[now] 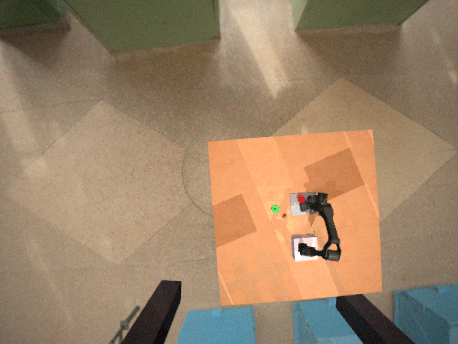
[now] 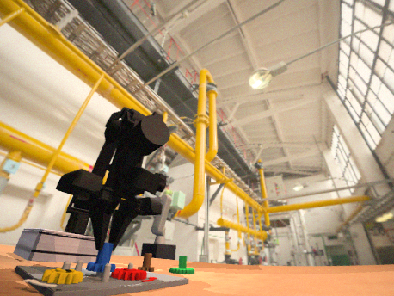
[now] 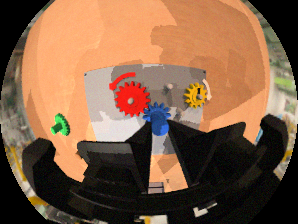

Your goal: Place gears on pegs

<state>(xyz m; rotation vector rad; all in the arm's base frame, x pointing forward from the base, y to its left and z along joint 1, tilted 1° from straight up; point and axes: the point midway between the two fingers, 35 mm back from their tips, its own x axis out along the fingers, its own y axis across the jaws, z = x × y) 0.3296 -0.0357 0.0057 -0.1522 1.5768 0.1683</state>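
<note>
My gripper tip is now 10 mm above the blue gear. Also, from my gripper tip: yellow gear 60 mm to the right, 40 mm ahead, 30 mm below; then red gear 40 mm to the left, 30 mm below, 20 mm ahead; then grey board 40 mm below, 20 mm to the left, 10 mm behind.
</note>
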